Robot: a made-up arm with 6 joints.
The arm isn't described. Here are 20 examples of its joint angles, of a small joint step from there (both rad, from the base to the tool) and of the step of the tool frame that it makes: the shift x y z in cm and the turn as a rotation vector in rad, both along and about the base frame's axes.
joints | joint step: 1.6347 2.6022 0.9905 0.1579 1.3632 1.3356 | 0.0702 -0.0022 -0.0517 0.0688 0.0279 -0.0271
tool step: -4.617 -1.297 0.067 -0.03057 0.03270 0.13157
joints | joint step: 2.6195 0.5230 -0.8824 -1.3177 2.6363 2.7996 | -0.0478 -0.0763 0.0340 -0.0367 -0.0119 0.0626
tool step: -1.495 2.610 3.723 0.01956 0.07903 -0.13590
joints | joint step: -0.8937 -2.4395 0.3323 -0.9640 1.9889 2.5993 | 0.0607 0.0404 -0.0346 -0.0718 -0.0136 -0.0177
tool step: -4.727 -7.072 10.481 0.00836 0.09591 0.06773
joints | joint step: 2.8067 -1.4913 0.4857 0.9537 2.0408 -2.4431 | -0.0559 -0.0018 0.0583 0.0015 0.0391 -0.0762
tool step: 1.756 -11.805 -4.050 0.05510 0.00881 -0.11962
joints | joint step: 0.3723 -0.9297 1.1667 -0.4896 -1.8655 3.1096 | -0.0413 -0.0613 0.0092 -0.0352 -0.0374 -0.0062
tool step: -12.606 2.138 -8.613 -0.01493 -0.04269 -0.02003
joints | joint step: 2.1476 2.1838 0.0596 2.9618 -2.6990 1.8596 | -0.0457 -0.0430 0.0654 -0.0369 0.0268 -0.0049
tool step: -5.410 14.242 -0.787 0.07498 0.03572 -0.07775
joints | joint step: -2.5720 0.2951 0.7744 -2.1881 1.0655 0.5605 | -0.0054 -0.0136 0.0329 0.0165 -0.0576 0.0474
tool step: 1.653 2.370 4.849 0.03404 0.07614 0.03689
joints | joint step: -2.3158 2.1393 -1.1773 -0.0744 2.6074 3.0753 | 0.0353 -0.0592 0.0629 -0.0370 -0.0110 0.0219
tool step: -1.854 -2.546 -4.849 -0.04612 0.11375 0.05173
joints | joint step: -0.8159 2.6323 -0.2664 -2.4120 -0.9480 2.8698 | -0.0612 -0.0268 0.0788 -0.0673 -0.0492 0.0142
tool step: 6.632 -1.942 -10.465 -0.14629 -0.06239 -0.09994
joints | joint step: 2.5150 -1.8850 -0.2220 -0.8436 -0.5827 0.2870 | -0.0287 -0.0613 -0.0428 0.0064 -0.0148 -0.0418
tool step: -1.692 -2.297 -6.875 -0.00649 -0.00601 -0.00006
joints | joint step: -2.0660 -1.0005 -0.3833 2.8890 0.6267 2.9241 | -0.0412 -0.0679 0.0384 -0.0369 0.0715 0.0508
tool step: 6.311 9.067 1.490 -0.02350 0.05136 -0.00458
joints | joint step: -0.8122 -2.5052 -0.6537 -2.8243 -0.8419 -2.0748 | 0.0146 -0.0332 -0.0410 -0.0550 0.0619 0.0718
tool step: 0.914 -2.211 -2.623 0.08164 -0.00957 0.03835
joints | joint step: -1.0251 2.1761 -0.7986 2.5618 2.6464 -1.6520 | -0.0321 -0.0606 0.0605 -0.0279 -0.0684 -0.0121
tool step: 4.205 -8.633 -5.801 -0.16399 -0.06496 0.00631
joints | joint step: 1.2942 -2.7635 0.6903 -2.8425 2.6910 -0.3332 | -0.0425 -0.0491 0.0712 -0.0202 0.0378 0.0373
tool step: -2.712 11.797 -14.186 0.06176 -0.07007 -0.06605
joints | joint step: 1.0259 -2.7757 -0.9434 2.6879 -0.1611 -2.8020 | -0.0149 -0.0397 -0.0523 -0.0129 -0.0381 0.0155
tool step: 2.189 5.487 -1.259 0.02745 0.00584 -0.01228
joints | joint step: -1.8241 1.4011 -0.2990 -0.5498 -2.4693 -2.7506 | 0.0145 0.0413 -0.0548 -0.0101 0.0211 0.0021
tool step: 3.431 7.761 -1.833 0.07803 -0.00732 0.00471
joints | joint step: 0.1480 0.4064 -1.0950 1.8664 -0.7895 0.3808 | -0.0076 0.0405 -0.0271 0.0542 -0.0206 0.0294
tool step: -2.710 0.470 -4.147 -0.04022 0.07604 0.06613
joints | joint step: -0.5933 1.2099 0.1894 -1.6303 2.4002 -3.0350 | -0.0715 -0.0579 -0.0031 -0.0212 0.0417 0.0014
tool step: -3.326 -9.568 8.272 -0.04831 -0.02788 -0.11281
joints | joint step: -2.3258 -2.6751 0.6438 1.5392 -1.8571 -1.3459 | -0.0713 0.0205 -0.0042 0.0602 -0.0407 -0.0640
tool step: 11.127 -6.501 3.477 -0.07649 -0.02464 -0.01798
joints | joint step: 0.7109 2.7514 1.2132 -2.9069 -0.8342 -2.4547 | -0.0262 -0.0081 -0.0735 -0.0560 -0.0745 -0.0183
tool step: -2.075 -2.718 0.766 0.02523 0.01504 -0.09394
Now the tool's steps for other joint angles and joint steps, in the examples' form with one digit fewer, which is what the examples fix.
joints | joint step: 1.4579 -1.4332 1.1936 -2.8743 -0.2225 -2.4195 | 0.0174 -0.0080 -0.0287 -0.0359 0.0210 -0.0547
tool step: 3.29 -0.29 -0.11 -0.0520 -0.0753 0.0570
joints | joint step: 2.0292 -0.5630 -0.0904 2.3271 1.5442 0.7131 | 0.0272 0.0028 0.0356 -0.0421 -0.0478 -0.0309
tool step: 1.74 -2.23 3.47 0.0079 0.0769 -0.0019
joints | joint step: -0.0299 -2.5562 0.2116 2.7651 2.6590 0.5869 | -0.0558 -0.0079 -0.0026 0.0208 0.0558 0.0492
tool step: 2.90 9.24 -0.53 -0.0341 0.0411 -0.0847
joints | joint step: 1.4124 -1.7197 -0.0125 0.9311 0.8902 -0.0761 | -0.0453 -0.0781 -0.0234 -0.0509 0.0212 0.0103
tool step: -6.55 -2.19 -11.36 0.0695 -0.0318 -0.0033
